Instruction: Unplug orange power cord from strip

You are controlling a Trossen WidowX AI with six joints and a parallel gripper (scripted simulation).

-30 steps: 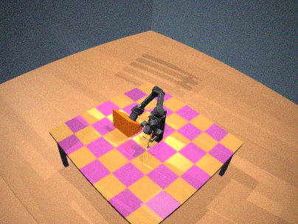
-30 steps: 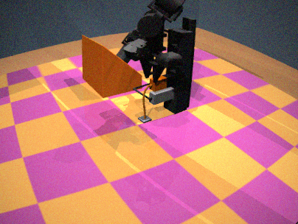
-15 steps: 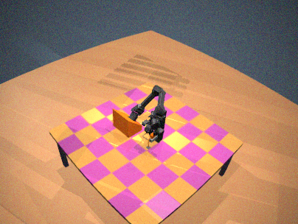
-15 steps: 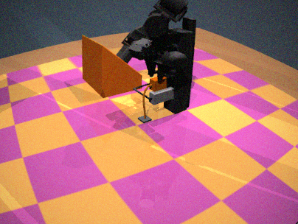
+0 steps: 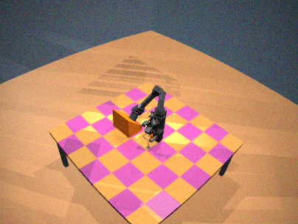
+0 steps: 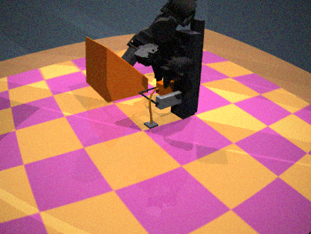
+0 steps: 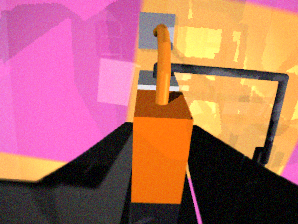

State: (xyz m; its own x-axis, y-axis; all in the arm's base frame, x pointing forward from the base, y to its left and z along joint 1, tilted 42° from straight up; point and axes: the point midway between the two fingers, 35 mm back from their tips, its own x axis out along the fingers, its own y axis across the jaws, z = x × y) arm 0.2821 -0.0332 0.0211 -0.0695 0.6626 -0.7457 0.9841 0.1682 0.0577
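Right now the orange plug is 30 mm to the left of my gripper tip and 10 mm behind it. Round my gripper tip: grey plate (110 mm below, 30 mm to the right, 10 mm ahead).
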